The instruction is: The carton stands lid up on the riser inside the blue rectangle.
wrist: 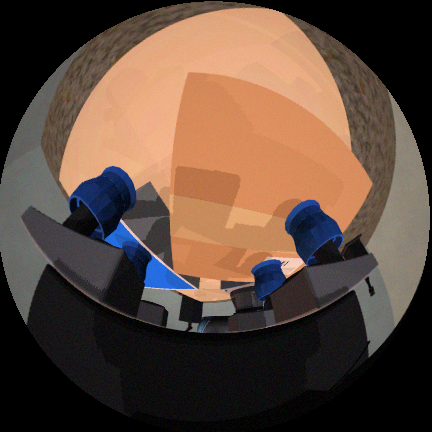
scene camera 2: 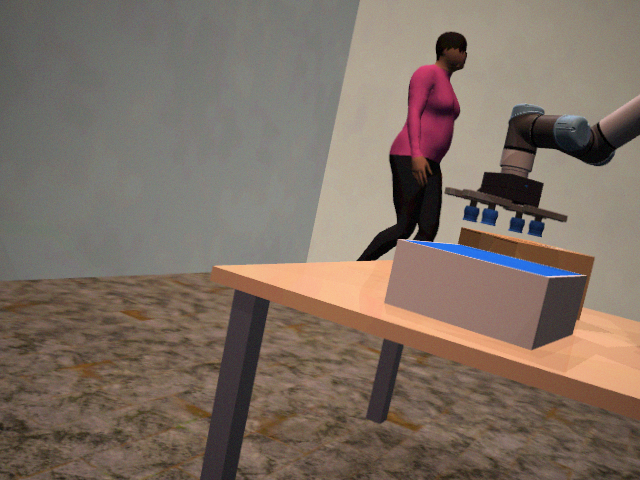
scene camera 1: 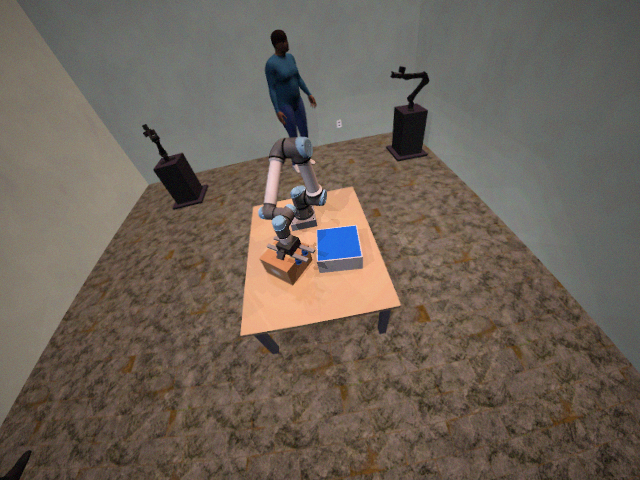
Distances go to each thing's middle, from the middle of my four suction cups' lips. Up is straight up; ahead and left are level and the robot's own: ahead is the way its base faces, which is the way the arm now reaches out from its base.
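My suction cup: 11 cm above, 5 cm past and 6 cm to the left of the brown carton [scene camera 2: 531,251].
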